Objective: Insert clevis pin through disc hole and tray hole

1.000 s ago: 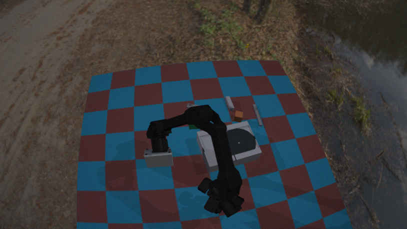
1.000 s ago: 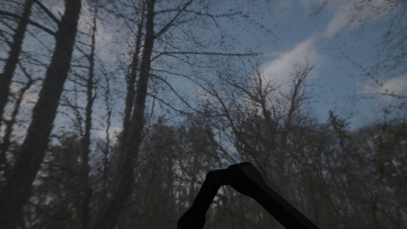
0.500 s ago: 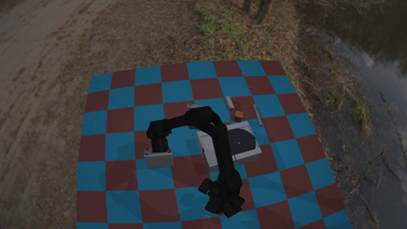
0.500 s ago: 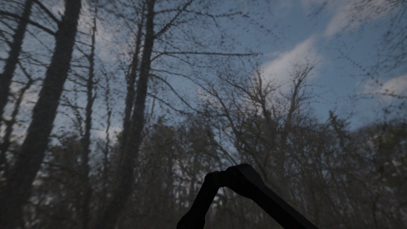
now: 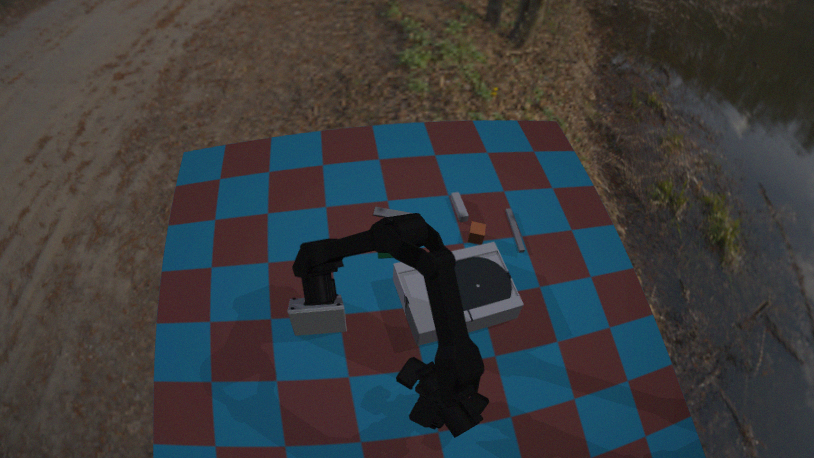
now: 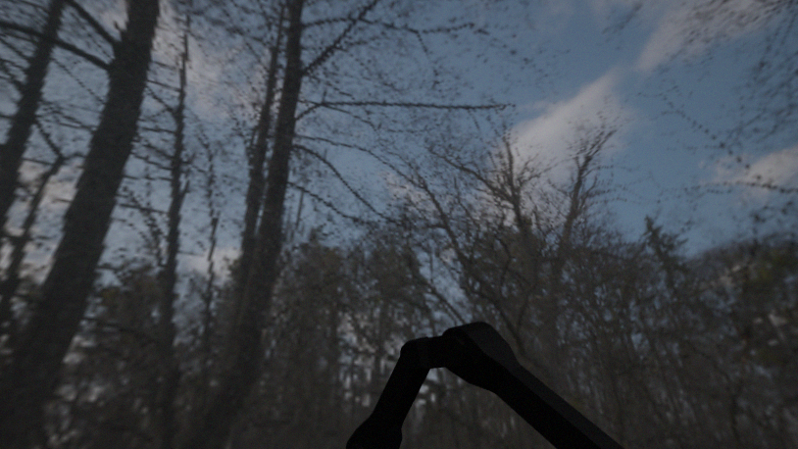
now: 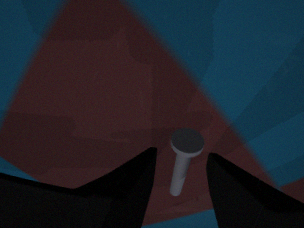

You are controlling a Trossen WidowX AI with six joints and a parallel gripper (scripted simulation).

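My gripper tip is 1 cm to the right of the steel clevis pin. Also, from my gripper tip: steel tray (24 cm to the left, 6 cm ahead, 4 cm above); flat green piece (40 cm to the left, 7 cm behind); dark round disc (24 cm to the left, 10 cm ahead, 5 cm above).
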